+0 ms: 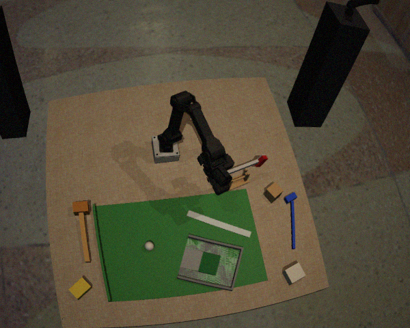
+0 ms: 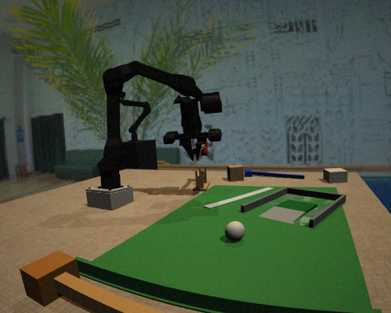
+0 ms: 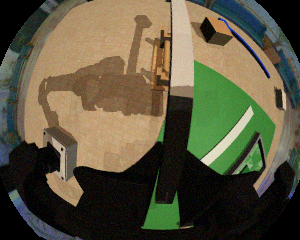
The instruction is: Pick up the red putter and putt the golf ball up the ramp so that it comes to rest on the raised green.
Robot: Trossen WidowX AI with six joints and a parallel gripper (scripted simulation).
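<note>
My gripper tip is 11 cm to the right of the red putter, 4 cm past it and 3 cm below it. The rest, counted from my gripper tip: white bar: 16 cm ahead, 12 cm below, 2 cm to the left; then small wooden rack: 12 cm to the left, 9 cm below, 5 cm behind; then tan block: 29 cm to the left, 10 cm below, 3 cm ahead.
</note>
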